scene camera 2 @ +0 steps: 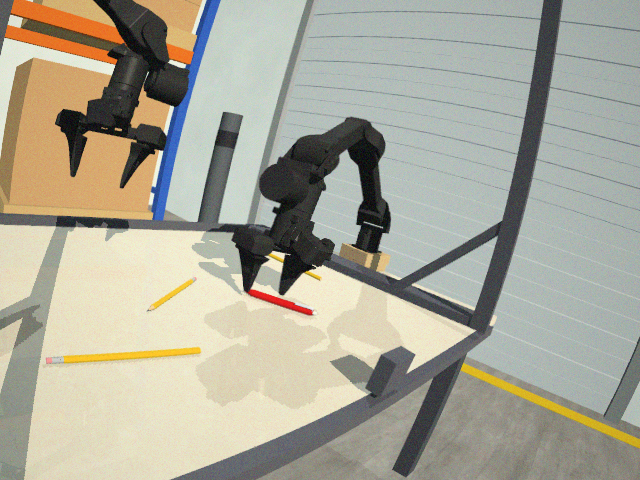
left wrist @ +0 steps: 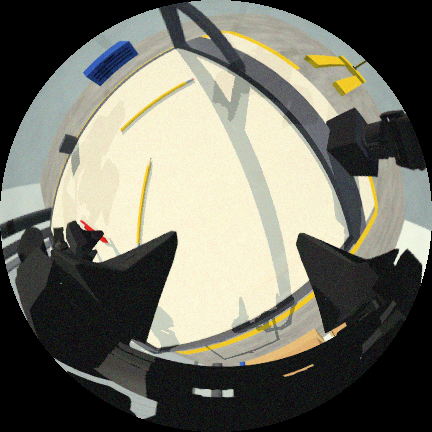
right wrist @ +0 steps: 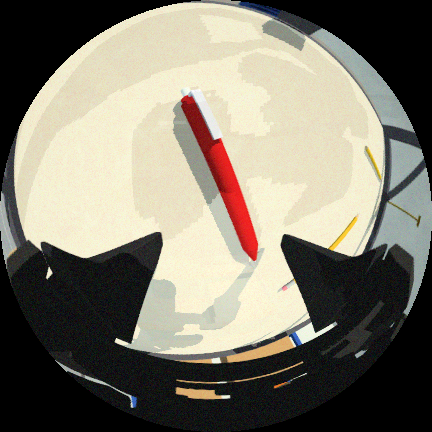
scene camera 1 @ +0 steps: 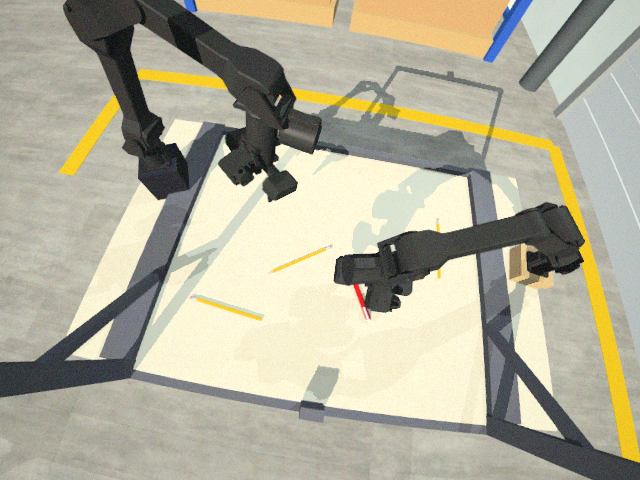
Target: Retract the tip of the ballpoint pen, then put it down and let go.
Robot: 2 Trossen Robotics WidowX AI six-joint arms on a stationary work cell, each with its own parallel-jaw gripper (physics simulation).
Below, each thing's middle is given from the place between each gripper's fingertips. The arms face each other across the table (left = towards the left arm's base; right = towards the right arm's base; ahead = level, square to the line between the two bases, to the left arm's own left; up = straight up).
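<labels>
The red ballpoint pen (right wrist: 196,109) has my left hand 16 cm past it, 30 cm to the left of it and 14 cm above it. As for the tan block (scene camera 1: 518,272), that's 77 cm to the right of my left hand, 4 cm ahead of it and 12 cm below it.
From my right hand, the pen is 4 cm behind, while the block is 16 cm ahead, 48 cm to the right and 2 cm above.
</labels>
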